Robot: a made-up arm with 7 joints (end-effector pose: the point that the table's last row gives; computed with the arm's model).
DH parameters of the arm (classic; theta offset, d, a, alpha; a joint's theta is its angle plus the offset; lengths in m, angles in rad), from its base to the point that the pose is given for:
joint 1: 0 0.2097 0 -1.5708
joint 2: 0 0 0 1.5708
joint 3: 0 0.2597 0.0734 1.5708
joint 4: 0 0 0.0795 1.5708
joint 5: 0 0.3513 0 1.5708
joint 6: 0 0 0.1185 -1.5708
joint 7: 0 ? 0 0
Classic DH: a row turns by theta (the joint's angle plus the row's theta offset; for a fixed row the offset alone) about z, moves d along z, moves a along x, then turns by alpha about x.
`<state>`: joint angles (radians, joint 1 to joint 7).
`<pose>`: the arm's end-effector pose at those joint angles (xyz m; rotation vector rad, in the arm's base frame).
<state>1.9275 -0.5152 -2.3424 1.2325 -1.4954 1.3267 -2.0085</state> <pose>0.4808 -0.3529 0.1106 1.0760 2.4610 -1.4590</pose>
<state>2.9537 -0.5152 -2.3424 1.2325 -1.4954 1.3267 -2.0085</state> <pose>0.5509 0.2284 0.1106 -0.2383 2.3526 -1.0629</pose>
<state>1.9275 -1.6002 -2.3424 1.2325 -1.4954 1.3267 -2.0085</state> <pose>0.3574 -0.0217 -0.2774 -0.6325 -2.4878 0.2218</pose>
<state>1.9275 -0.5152 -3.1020 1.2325 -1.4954 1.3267 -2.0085</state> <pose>0.1132 -0.5760 0.0649 -1.3808 -1.6798 1.5633</pose>
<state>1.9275 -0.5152 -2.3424 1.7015 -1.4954 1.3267 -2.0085</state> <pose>0.5139 -0.4591 0.3187 1.3908 1.9565 -1.3503</pose>
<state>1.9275 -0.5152 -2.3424 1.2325 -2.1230 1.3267 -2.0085</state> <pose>0.5206 -0.3770 0.1668 0.4257 2.0344 -1.8506</pose>
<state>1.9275 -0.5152 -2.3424 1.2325 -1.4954 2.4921 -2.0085</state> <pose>0.2936 -0.3766 0.2059 -1.1157 -1.1624 1.8779</pose>
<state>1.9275 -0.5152 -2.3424 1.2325 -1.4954 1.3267 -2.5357</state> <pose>0.4808 -0.3529 0.1106 -0.3879 -2.5920 1.4075</pose>
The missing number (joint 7, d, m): 0.1512
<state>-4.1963 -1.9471 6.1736 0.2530 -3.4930 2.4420 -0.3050</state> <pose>0.0653 -0.1570 0.5775 1.4373 -0.8916 1.3971</pose>
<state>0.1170 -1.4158 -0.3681 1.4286 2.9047 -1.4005 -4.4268</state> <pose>-0.0751 -0.1616 0.5110 1.8324 0.8615 1.3994</pose>
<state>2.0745 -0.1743 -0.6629 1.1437 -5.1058 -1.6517 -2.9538</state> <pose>0.2066 0.2586 0.5263 0.9829 0.9534 1.1616</pose>
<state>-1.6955 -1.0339 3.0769 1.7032 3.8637 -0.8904 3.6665</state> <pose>-0.0440 0.4425 -0.0448 -2.9124 -0.5280 0.7252</pose>
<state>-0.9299 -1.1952 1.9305 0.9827 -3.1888 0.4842 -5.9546</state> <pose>0.3710 0.3613 0.0308 -1.4117 1.3696 -0.1538</pose>
